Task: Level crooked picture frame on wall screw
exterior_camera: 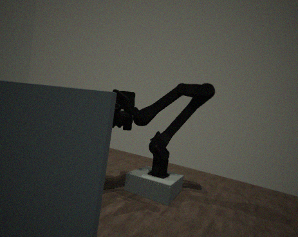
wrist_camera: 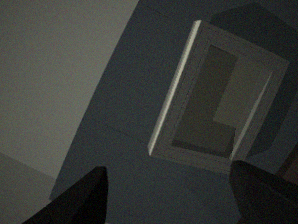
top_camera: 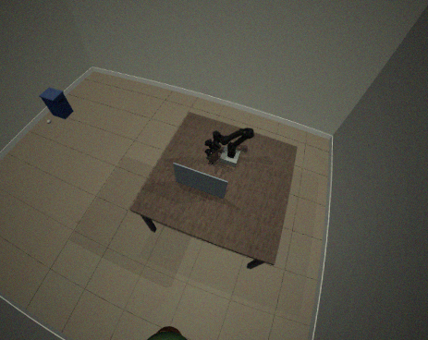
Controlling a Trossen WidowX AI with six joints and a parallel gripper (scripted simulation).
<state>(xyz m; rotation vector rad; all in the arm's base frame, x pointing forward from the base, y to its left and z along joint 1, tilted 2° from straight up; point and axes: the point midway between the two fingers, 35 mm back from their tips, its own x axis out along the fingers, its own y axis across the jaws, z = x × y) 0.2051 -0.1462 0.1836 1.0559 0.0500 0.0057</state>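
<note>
Right now the grey picture frame is 19 cm ahead of my gripper tip, 1 cm to the right of it and 9 cm below it. The rest, counted from my gripper tip: blue-grey wall panel 20 cm ahead, 10 cm below.
</note>
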